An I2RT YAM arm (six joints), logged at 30 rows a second.
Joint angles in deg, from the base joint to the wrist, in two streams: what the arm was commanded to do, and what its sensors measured. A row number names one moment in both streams.
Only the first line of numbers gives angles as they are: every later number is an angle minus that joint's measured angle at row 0.
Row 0, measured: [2.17, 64.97, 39.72, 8.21, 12.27, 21.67]
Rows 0 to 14, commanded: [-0.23, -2.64, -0.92, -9.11, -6.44, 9.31]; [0.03, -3.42, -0.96, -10.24, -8.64, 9.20]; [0.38, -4.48, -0.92, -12.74, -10.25, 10.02]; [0.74, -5.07, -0.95, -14.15, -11.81, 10.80]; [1.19, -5.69, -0.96, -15.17, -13.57, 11.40]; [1.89, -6.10, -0.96, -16.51, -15.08, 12.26]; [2.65, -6.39, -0.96, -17.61, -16.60, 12.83]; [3.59, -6.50, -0.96, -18.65, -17.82, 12.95]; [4.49, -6.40, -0.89, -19.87, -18.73, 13.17]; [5.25, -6.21, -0.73, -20.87, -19.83, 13.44]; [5.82, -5.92, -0.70, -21.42, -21.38, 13.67]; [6.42, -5.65, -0.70, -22.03, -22.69, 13.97]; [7.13, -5.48, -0.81, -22.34, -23.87, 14.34]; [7.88, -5.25, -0.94, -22.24, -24.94, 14.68]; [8.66, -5.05, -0.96, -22.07, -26.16, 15.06]
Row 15, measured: [7.13, -5.42, -0.72, -19.08, -20.32, 13.01]
